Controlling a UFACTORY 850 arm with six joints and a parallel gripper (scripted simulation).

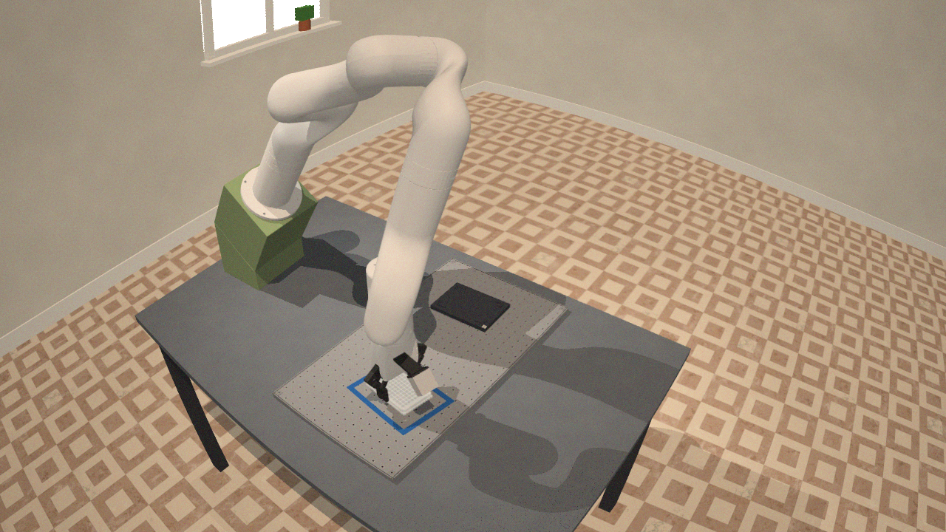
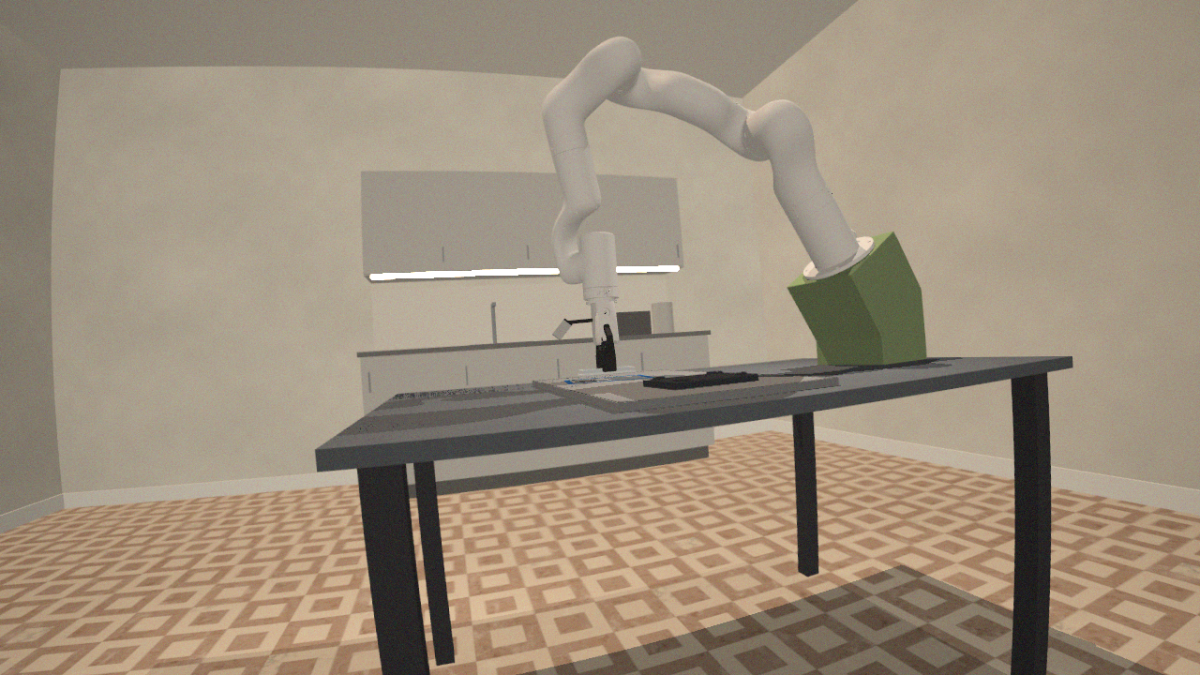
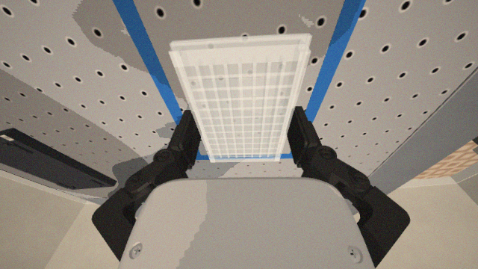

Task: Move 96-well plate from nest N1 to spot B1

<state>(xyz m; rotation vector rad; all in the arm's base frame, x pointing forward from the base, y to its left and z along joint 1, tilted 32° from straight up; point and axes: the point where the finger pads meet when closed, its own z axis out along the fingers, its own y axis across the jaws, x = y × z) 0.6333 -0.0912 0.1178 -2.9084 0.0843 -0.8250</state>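
Right now my hand is 1 cm above the 96-well plate. The rest, counted from my hand: black plate nest: 10 cm behind, 34 cm to the left, 2 cm below; then label: 2 cm behind, 30 cm to the left, 2 cm below.
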